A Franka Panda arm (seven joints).
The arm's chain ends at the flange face. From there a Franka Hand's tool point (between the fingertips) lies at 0.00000 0.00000 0.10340 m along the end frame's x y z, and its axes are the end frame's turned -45 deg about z.
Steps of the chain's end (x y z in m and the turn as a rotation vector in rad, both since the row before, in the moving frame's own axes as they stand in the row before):
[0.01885 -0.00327 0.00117 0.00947 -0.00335 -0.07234]
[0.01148 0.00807 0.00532 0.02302 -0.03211 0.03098]
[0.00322 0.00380 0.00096 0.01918 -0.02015 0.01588]
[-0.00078 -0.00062 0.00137 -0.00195 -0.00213 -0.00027]
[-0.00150 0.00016 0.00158 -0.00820 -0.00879 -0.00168]
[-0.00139 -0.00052 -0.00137 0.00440 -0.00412 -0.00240]
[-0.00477 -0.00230 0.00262 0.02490 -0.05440 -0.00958]
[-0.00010 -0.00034 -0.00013 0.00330 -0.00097 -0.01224]
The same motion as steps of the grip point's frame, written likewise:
[0.01605 0.01006 0.00116 0.00907 0.00433 -0.07234]
[0.00181 0.00978 0.00524 0.03898 -0.00643 0.03098]
[-0.00046 0.00209 0.00092 0.02781 -0.00069 0.01588]
[-0.00041 -0.00100 0.00137 0.00013 -0.00288 -0.00027]
[-0.00242 -0.00099 0.00157 0.00042 -0.01201 -0.00168]
[-0.00060 -0.00197 -0.00137 0.00602 0.00020 -0.00240]
[-0.00393 -0.01078 0.00244 0.05607 -0.02086 -0.00958]
[0.00034 -0.00062 -0.00013 0.00302 0.00165 -0.01224]

